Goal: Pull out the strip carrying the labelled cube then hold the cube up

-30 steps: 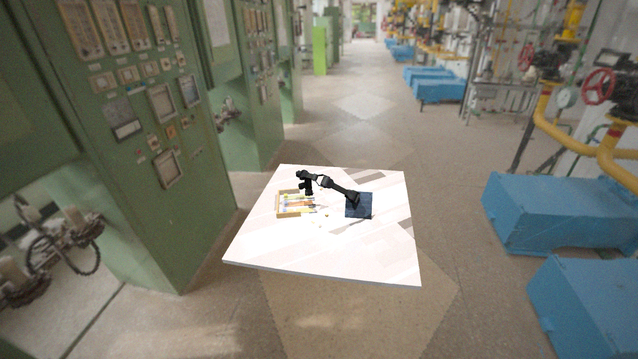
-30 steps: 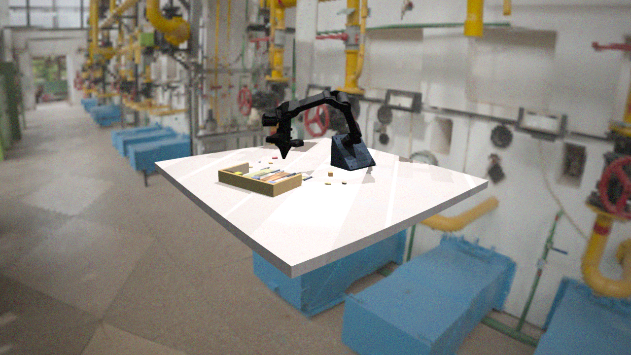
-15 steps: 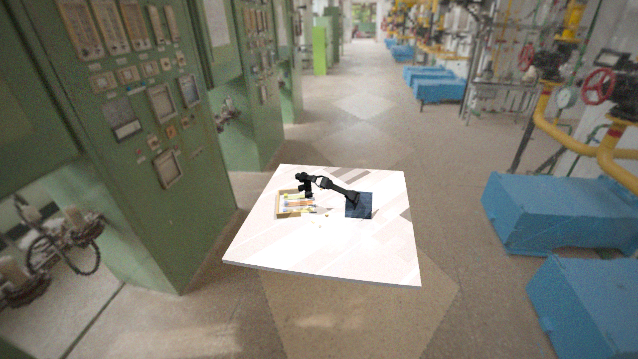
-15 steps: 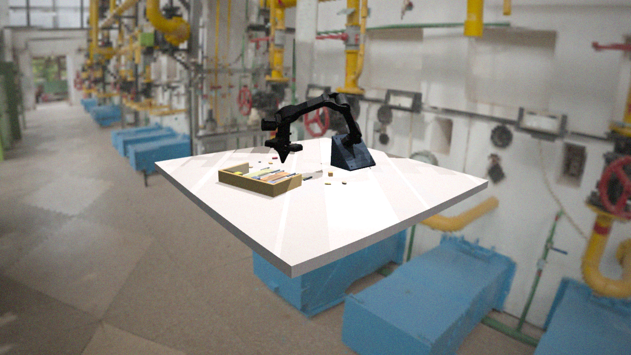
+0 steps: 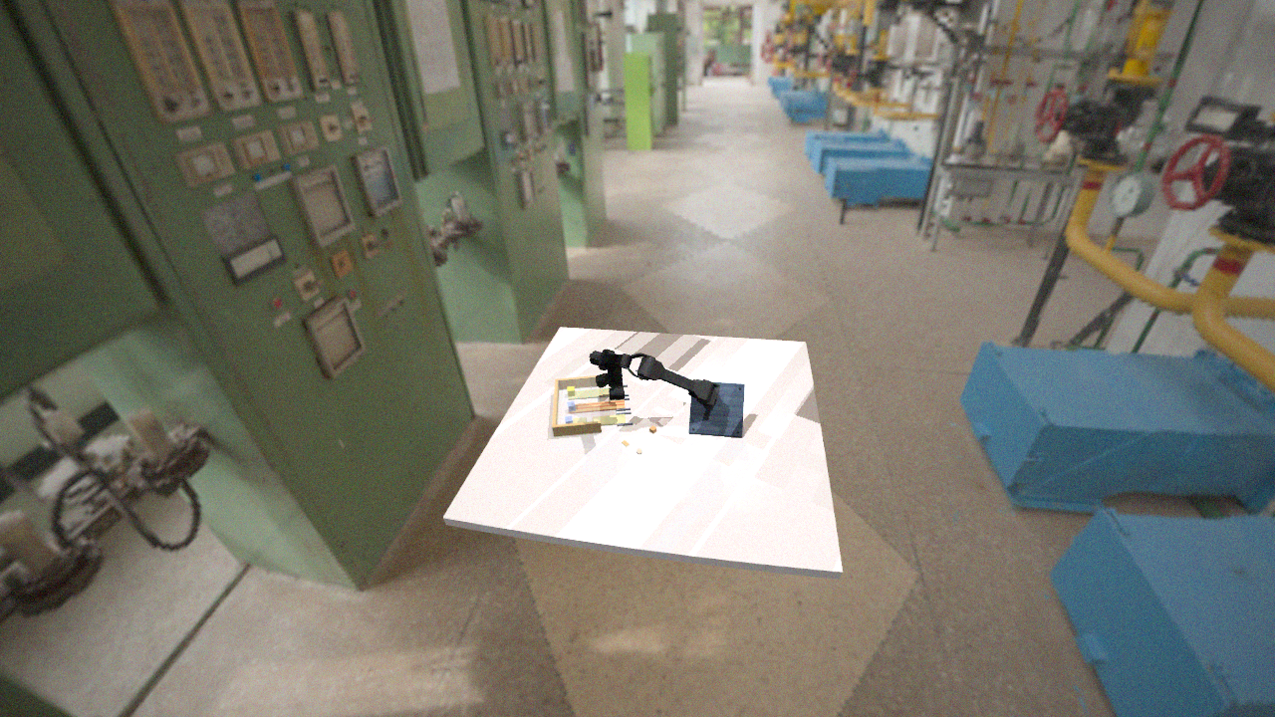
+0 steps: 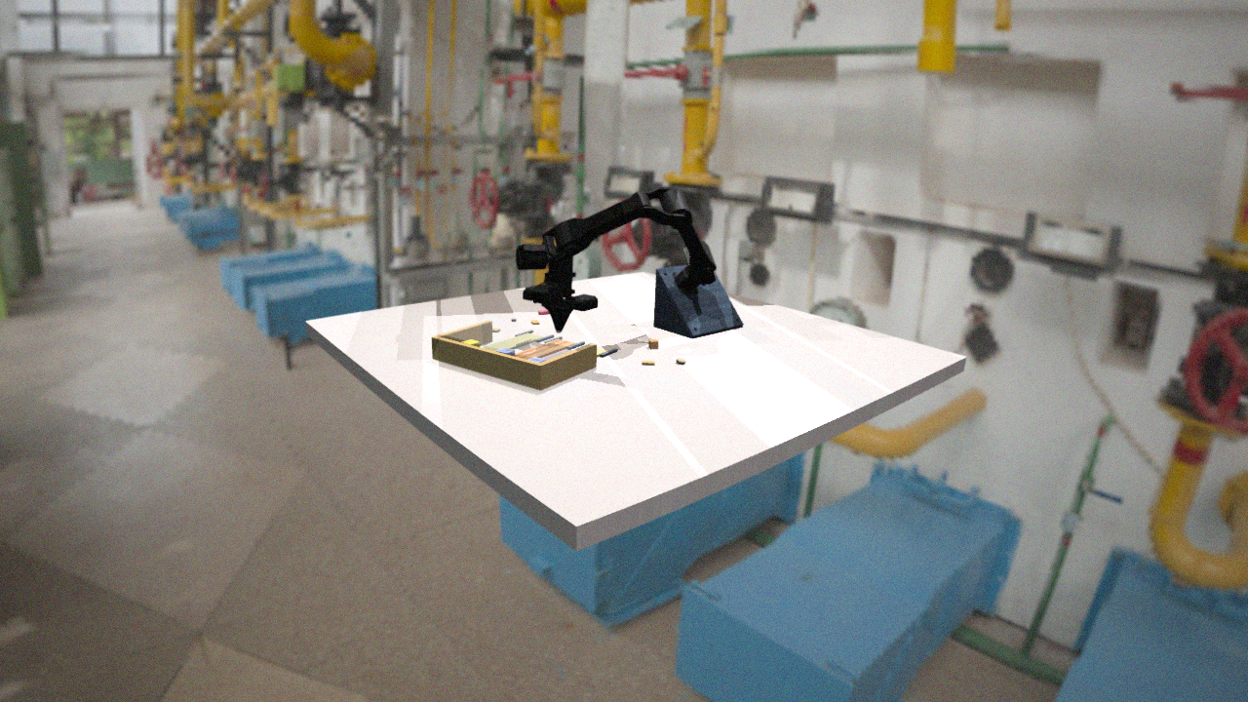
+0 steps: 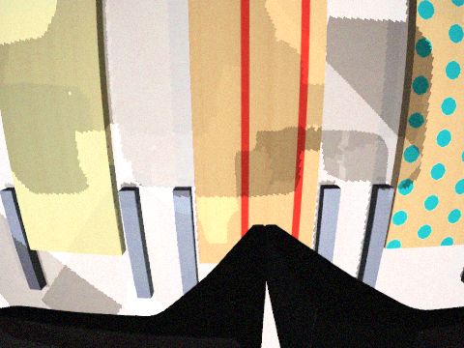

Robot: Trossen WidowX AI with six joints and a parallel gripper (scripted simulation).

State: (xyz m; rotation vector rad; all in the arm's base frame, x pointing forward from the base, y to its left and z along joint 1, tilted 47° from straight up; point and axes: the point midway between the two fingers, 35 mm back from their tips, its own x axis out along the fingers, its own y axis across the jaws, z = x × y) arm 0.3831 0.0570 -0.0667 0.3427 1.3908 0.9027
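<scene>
Right now the pale yellow strip is 1 cm ahead of my gripper tip, 10 cm to the left of it and 3 cm below it.
</scene>
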